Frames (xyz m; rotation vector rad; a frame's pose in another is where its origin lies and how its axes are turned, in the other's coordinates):
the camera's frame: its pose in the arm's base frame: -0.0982 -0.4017 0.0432 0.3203 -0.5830 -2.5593
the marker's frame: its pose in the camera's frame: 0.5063 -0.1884 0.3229 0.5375 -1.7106 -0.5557
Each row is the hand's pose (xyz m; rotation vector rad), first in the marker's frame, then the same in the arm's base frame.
Working: the marker's frame: its pose in the arm's base frame: -0.7118 -0.4017 0.1830 1.3858 1.3411 1.7582

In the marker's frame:
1: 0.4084 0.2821 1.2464 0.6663 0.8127 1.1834
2: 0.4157 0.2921 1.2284 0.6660 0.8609 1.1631
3: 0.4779 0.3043 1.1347 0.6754 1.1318 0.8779
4: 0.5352 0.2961 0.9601 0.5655 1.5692 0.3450
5: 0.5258 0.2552 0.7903 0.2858 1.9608 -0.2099
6: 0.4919 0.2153 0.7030 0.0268 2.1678 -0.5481
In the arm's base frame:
1: 0.3527 0.3087 0.5856 -1.1271 -0.8885 -1.5396
2: 0.3352 0.3045 0.5980 -1.0748 -0.9070 -1.5512
3: 0.2294 0.3176 0.6359 -0.7436 -1.1645 -1.6362
4: 0.0470 0.3038 0.6546 -0.0713 -1.5021 -1.7717
5: -0.1140 0.2473 0.6162 0.7293 -1.6434 -1.8681
6: -0.1902 0.2005 0.5675 1.2692 -1.5996 -1.8873

